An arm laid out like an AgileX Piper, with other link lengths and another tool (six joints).
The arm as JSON. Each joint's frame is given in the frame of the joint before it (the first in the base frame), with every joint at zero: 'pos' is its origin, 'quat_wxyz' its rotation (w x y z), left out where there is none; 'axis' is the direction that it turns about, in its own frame. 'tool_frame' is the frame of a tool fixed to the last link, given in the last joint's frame.
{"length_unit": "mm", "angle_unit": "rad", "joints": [
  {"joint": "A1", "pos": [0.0, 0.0, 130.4], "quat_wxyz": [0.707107, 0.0, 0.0, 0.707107], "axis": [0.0, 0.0, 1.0]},
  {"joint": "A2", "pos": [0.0, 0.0, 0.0], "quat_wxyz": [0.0, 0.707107, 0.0, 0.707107], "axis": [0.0, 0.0, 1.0]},
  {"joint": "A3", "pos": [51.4, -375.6, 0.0], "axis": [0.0, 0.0, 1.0]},
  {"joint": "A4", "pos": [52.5, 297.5, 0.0], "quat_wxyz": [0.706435, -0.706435, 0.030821, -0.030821], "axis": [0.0, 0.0, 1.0]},
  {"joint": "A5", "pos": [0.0, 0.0, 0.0], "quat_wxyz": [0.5, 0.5, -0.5, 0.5], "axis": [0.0, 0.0, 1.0]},
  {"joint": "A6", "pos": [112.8, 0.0, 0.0], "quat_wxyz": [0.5, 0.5, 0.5, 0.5], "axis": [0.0, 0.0, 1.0]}
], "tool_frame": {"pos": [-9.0, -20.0, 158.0], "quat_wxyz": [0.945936, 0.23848, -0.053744, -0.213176]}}
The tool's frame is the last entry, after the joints.
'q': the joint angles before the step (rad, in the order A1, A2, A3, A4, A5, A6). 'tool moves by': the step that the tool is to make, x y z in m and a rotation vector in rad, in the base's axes. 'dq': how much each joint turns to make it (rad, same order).
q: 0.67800 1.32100 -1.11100 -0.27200 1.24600 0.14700
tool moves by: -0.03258 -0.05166 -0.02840 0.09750 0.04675 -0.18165
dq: -0.16997 -0.12200 0.16601 0.10399 -0.05901 0.01003
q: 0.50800 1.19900 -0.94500 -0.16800 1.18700 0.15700
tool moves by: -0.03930 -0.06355 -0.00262 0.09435 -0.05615 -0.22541
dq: -0.24700 -0.20101 0.13702 0.07400 -0.02701 -0.02900
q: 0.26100 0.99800 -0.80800 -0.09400 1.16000 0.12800
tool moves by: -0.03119 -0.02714 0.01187 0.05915 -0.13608 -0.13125
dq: -0.13303 -0.19900 0.07901 0.03202 -0.02501 -0.00103
